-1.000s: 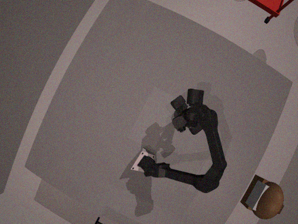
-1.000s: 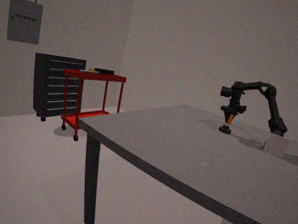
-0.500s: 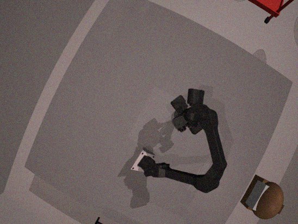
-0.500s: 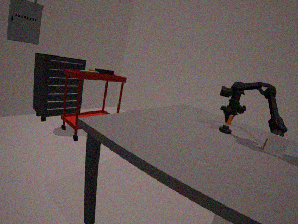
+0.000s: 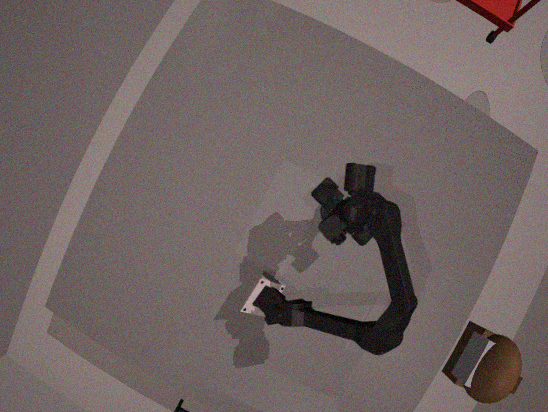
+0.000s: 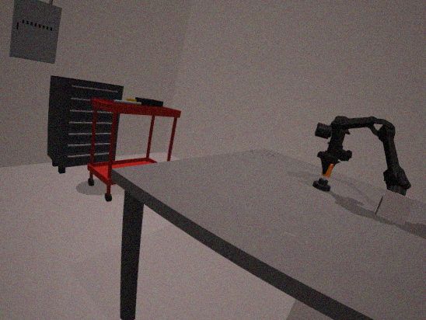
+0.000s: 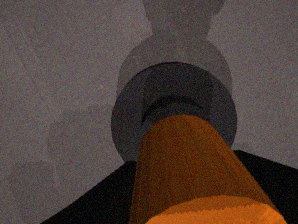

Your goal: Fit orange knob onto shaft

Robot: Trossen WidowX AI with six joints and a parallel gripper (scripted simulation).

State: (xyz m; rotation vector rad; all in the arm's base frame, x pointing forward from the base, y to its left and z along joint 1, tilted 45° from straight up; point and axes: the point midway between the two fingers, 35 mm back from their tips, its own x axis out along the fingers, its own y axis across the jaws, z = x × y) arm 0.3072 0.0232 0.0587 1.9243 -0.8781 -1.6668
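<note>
Now: the dark round pedestal 40 mm below my gripper tip. Round my gripper tip: orange knob (30 mm above).
</note>
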